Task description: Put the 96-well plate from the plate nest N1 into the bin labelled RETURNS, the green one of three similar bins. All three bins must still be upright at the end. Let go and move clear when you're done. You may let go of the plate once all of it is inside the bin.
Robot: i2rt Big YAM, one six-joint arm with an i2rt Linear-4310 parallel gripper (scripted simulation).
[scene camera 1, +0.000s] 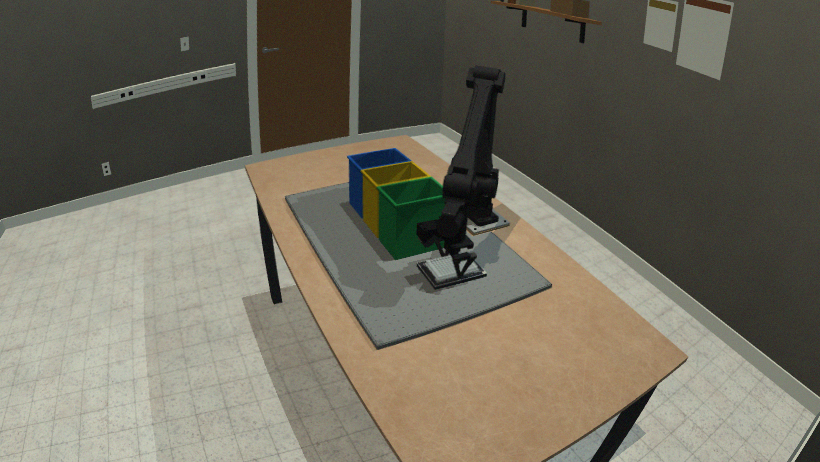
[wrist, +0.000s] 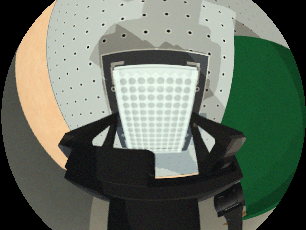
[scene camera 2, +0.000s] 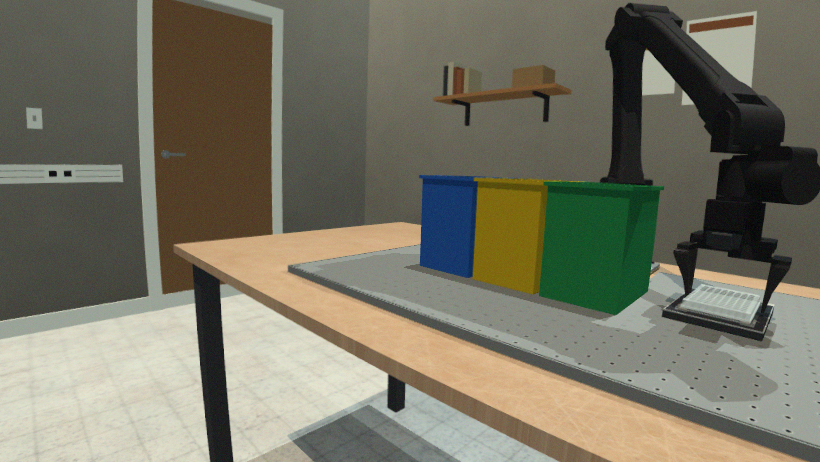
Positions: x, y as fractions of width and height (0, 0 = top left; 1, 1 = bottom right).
green bin: scene camera 1 0.49, 0.48; wrist 0.84, 0.46; scene camera 2 0.73, 0.53
